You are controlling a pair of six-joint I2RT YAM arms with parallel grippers.
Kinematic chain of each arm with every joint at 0, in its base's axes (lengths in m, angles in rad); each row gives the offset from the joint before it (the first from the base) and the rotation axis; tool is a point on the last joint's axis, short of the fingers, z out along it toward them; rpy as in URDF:
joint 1: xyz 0 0 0.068 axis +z
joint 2: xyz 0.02 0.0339 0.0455 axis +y
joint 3: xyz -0.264 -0.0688 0 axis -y
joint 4: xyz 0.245 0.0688 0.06 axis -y
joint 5: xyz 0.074 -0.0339 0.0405 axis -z
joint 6: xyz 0.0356 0 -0.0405 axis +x
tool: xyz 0 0 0 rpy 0 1.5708 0
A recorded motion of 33 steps. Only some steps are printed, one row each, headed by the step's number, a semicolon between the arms.
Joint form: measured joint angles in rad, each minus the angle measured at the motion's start. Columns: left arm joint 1, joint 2, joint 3, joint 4, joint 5, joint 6; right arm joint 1, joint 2, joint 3, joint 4, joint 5, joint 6.
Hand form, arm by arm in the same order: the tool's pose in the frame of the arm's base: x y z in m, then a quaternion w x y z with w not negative. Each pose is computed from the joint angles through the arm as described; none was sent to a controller.
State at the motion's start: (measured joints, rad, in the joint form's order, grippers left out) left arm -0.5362 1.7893 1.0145 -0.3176 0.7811 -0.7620; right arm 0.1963 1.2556 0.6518 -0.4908 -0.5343 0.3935
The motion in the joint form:
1: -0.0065 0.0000 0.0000 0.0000 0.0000 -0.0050; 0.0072 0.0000 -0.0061 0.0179 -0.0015 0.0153
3: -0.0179 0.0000 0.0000 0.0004 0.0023 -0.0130; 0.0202 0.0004 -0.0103 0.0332 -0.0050 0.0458
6: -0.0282 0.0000 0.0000 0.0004 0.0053 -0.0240; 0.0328 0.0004 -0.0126 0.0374 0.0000 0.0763
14: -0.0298 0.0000 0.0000 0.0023 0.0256 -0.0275; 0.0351 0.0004 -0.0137 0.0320 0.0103 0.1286
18: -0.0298 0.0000 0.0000 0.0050 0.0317 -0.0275; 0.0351 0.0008 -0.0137 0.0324 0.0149 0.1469
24: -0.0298 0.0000 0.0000 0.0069 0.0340 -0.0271; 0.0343 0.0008 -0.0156 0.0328 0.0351 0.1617
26: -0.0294 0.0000 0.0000 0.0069 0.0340 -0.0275; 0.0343 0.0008 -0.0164 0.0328 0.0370 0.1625
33: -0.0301 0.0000 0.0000 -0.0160 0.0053 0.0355; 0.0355 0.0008 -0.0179 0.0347 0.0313 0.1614
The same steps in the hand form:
1: 0.2782 -0.1970 0.1546 0.05150 0.01091 -0.90282 0.42678; 0.2141 0.0627 0.1809 0.14472 0.03227 0.93739 0.31514
3: 0.2759 -0.2003 0.1546 0.05620 0.00900 -0.90241 0.42711; 0.2139 0.0658 0.1805 0.14204 0.03851 0.93557 0.32100
6: 0.2737 -0.2031 0.1547 0.06169 0.00893 -0.90189 0.42745; 0.2131 0.0683 0.1800 0.13690 0.04728 0.93556 0.32210
14: 0.2731 -0.2040 0.1552 0.06849 0.00677 -0.89816 0.43425; 0.2124 0.0683 0.1792 0.12723 0.07298 0.93585 0.32043
18: 0.2731 -0.2042 0.1555 0.06940 0.00543 -0.89684 0.43685; 0.2125 0.0682 0.1791 0.12524 0.08216 0.93562 0.31964
24: 0.2732 -0.2043 0.1556 0.06933 0.00456 -0.89626 0.43805; 0.2126 0.0674 0.1783 0.12654 0.09242 0.93715 0.31176
26: 0.2733 -0.2042 0.1556 0.06933 0.00492 -0.89626 0.43805; 0.2125 0.0673 0.1780 0.12645 0.09316 0.93738 0.31089
33: 0.2721 -0.2029 0.1540 0.05568 -0.01557 -0.90325 0.42520; 0.2122 0.0677 0.1777 0.12543 0.09126 0.93688 0.31337

